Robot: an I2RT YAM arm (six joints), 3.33 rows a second.
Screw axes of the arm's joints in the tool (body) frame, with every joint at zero. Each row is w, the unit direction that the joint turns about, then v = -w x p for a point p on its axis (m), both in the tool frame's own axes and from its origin. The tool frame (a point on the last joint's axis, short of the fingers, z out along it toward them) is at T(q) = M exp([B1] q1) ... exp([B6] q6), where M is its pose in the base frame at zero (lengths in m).
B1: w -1 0 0 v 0.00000 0.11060 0.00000
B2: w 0 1 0 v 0.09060 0.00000 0.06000
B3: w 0 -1 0 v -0.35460 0.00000 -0.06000
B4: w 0 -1 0 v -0.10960 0.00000 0.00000
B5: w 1 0 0 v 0.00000 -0.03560 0.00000
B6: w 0 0 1 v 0.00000 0.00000 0.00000
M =
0 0 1 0.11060
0 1 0 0.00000
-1 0 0 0.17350
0 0 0 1
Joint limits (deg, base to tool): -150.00..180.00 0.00..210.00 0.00..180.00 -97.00..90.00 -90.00..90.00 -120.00..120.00
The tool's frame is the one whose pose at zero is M.
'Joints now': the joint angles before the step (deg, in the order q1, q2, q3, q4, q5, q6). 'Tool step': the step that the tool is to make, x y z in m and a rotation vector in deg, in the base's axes. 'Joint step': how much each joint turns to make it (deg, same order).
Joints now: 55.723, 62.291, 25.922, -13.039, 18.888, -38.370
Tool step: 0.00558, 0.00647, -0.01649, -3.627, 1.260, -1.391
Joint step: 0.000, 6.198, 0.120, 2.206, 1.650, 0.489
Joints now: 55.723, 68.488, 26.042, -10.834, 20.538, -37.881
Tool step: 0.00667, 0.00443, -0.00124, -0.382, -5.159, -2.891
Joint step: 0.004, 2.140, -0.198, 5.138, 5.310, -0.530
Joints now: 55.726, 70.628, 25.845, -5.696, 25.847, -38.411
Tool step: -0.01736, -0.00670, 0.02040, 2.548, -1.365, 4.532
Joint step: 2.809, -8.903, -0.486, -5.000, -1.313, -1.260
